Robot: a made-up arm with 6 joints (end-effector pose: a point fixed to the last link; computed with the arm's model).
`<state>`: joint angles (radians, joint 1 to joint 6).
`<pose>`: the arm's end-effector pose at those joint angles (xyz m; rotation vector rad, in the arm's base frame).
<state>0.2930 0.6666 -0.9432 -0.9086 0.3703 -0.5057</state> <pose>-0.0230 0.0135 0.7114 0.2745 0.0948 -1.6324</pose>
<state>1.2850 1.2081 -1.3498 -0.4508 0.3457 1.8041</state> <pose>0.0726 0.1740 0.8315 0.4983 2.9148 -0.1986</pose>
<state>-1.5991 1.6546 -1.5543 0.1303 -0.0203 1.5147</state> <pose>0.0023 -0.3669 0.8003 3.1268 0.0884 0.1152</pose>
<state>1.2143 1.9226 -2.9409 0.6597 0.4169 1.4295</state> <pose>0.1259 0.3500 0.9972 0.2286 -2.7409 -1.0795</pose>
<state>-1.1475 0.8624 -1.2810 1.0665 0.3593 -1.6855</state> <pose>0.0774 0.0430 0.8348 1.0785 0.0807 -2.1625</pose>
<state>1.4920 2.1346 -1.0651 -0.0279 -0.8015 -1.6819</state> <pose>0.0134 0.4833 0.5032 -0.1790 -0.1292 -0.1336</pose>
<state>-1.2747 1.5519 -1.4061 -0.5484 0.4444 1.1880</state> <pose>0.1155 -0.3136 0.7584 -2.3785 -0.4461 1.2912</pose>
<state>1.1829 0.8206 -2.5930 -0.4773 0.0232 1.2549</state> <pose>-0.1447 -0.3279 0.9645 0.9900 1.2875 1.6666</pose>
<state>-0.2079 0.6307 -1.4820 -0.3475 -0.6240 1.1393</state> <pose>-0.2166 0.0956 0.8758 1.3220 0.6564 0.3211</pose>
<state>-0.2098 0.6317 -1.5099 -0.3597 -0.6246 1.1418</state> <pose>-0.2220 0.0981 0.8782 1.3068 0.6303 0.3249</pose>
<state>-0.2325 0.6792 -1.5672 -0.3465 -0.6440 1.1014</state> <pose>-0.2098 0.1015 0.8938 1.3055 0.5687 0.3067</pose>
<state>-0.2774 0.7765 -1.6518 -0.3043 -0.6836 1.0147</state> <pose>-0.1755 0.1027 0.9209 1.3218 0.4717 0.2643</pose>
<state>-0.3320 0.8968 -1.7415 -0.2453 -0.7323 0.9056</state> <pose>-0.1270 0.0970 0.9489 1.3522 0.3623 0.2090</pose>
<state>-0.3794 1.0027 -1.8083 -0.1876 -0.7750 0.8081</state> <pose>-0.0804 0.0850 0.9680 1.3888 0.2733 0.1568</pose>
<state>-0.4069 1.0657 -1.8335 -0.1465 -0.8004 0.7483</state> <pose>-0.0497 0.0735 0.9760 1.4219 0.2307 0.1215</pose>
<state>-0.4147 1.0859 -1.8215 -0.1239 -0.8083 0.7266</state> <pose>-0.0362 0.0669 0.9765 1.4475 0.2331 0.1047</pose>
